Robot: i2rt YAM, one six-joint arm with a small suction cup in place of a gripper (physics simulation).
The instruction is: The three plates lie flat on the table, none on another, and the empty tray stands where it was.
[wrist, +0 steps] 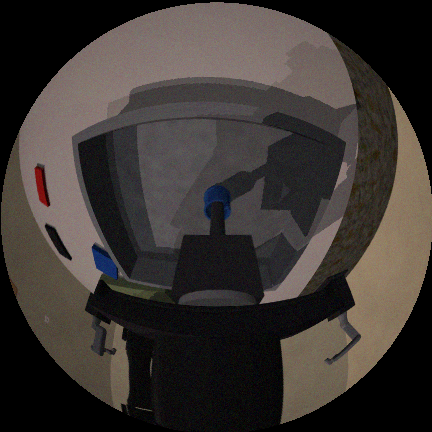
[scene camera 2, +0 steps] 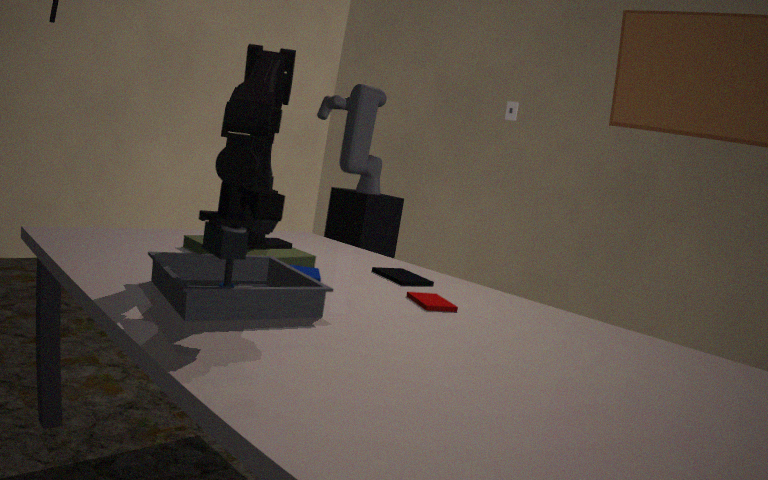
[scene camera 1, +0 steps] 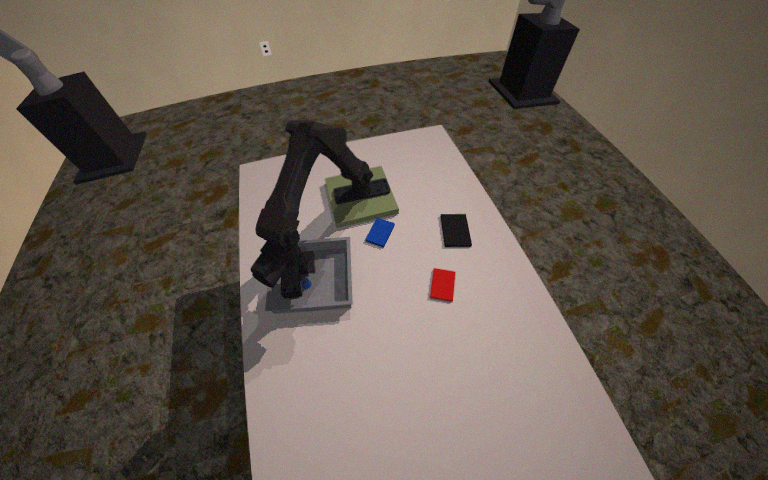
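Pixels of known places: hand, tool point: (wrist: 216,194) (scene camera 1: 307,285); arm's base, link origin: (scene camera 2: 250,245) (scene camera 1: 361,191).
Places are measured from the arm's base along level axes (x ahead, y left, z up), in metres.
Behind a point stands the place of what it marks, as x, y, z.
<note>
Three plates lie flat and apart on the table: a blue plate (scene camera 1: 380,232) @(0.181, 0.024, -0.017) (scene camera 2: 306,272) @(0.186, 0.023, -0.017) (wrist: 105,261) @(0.193, 0.006, -0.017), a black plate (scene camera 1: 455,230) @(0.238, 0.272, -0.018) (scene camera 2: 403,276) @(0.249, 0.261, -0.018) (wrist: 58,242) @(0.238, 0.237, -0.018) and a red plate (scene camera 1: 442,284) @(0.414, 0.159, -0.018) (scene camera 2: 432,301) @(0.425, 0.148, -0.018) (wrist: 42,186) @(0.406, 0.132, -0.018). The grey tray (scene camera 1: 341,277) @(0.309, -0.133, -0.025) (scene camera 2: 254,304) @(0.393, -0.243, -0.004) (wrist: 200,110) @(0.395, -0.240, 0.022) stands upright near the table's left edge, with no plate seen in it. My suction cup (scene camera 1: 305,284) (scene camera 2: 226,285) (wrist: 217,195) is open and holds no plate. It is inside the tray, at or just above its floor; whether it touches is unclear. The arm hides the tray's left part in scene camera 1.
The arm's base stands on a green block (scene camera 1: 362,212) @(0.094, -0.018, -0.001) behind the tray, close to the blue plate. The tray's walls stand around the cup. The table (scene camera 1: 430,396) @(0.699, 0.025, -0.027) has its left edge close beside the tray. Two dark pedestals (scene camera 1: 535,62) (scene camera 1: 79,124) with grey arms stand away from the table.
</note>
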